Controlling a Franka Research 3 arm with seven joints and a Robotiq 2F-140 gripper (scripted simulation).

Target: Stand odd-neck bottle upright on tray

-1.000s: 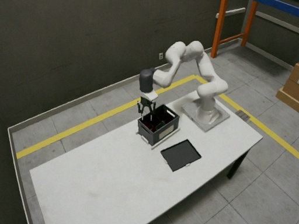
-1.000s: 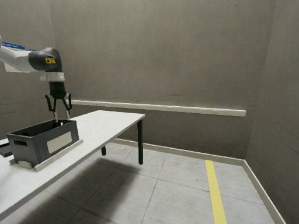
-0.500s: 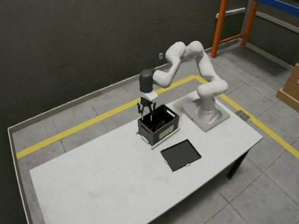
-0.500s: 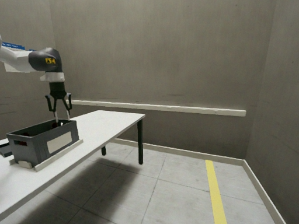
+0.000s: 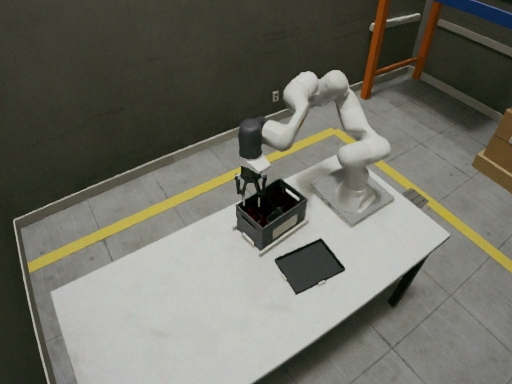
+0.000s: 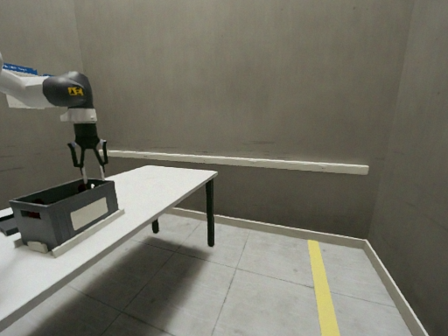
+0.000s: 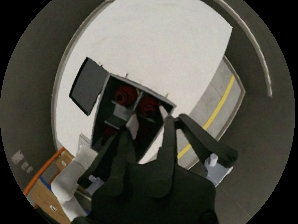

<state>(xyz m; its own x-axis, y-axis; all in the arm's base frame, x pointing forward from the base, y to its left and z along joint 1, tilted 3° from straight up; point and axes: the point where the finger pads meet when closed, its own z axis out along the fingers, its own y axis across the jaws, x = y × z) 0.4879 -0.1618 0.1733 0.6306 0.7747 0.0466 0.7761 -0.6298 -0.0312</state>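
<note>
Now: hand 13 cm above the dark grey crate, 9 cm past it and 3 cm to the right of it. Also, from my hand: flat black tray 32 cm to the left, 20 cm below, 9 cm behind.
</note>
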